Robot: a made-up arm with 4 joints.
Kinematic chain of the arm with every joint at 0, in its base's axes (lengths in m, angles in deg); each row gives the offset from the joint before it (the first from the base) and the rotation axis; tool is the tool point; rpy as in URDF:
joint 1: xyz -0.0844 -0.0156 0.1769 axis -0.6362 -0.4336 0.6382
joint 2: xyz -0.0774 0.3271 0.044 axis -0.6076 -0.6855 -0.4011
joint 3: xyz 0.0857 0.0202 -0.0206 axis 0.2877 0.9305 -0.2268
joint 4: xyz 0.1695 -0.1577 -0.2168 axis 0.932 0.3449 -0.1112
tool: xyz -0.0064 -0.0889 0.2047 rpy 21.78 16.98 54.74
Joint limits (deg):
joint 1: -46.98..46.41
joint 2: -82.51..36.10
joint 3: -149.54..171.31
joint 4: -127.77..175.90
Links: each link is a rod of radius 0.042 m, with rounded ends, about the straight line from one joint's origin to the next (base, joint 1, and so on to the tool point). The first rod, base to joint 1, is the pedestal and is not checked.
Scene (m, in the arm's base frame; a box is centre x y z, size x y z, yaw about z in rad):
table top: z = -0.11
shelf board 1: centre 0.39 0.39 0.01 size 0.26 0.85 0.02 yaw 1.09
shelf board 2: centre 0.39 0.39 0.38 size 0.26 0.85 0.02 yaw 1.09
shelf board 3: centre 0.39 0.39 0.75 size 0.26 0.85 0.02 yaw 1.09
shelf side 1: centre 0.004 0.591 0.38 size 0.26 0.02 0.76 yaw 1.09
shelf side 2: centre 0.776 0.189 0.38 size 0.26 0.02 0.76 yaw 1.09
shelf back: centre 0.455 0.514 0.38 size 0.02 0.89 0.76 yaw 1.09
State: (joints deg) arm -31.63 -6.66 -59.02 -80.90
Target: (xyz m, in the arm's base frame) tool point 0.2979 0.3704 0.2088
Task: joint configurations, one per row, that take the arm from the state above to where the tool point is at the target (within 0.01 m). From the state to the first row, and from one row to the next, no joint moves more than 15 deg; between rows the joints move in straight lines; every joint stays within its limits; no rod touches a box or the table.
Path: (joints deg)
1: -36.75 -20.33 -66.11 -93.99
2: -41.86 -34.00 -73.21 -107.08
3: -46.98 -47.66 -80.30 -120.17

